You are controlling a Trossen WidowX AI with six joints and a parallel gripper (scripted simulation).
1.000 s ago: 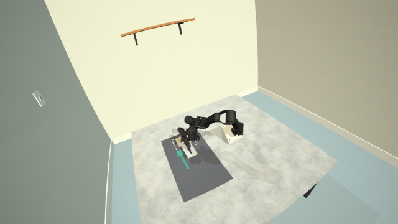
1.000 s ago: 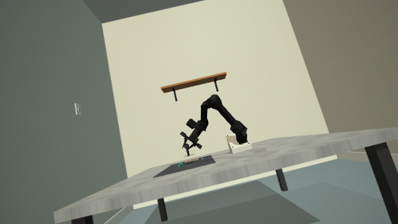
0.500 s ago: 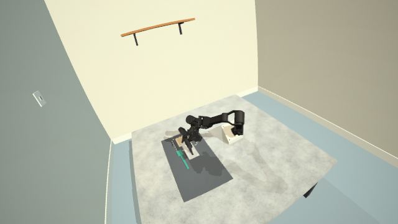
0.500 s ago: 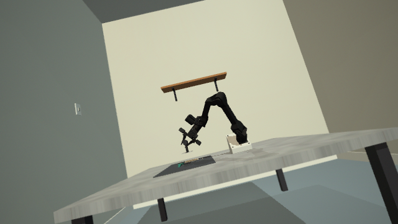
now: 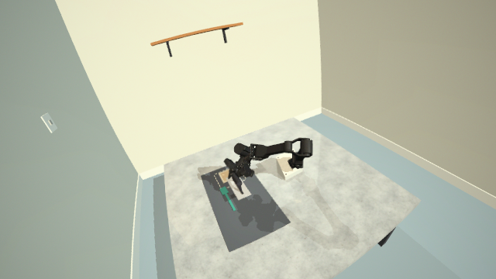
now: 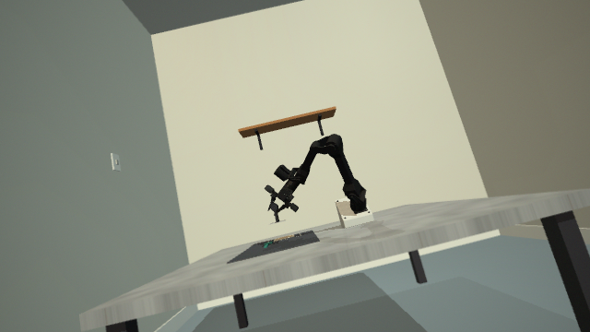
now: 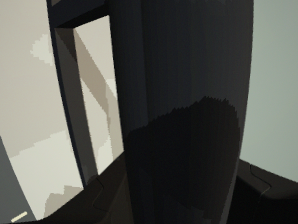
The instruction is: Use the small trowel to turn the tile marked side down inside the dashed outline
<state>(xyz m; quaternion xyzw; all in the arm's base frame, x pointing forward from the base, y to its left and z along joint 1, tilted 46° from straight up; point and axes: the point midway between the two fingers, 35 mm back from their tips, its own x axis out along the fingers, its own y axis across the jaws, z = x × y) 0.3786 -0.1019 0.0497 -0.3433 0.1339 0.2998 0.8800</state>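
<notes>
Now: the teal t-shaped piece 50 mm ahead of my gripper tip, 30 mm to the right of it and 140 mm below it. The rest, counted from my gripper tip: dark mat: 10 mm behind, 10 mm to the left, 160 mm below; trowel: 20 mm behind, 10 mm below; tile: 40 mm behind, 210 mm to the right, 140 mm below.
</notes>
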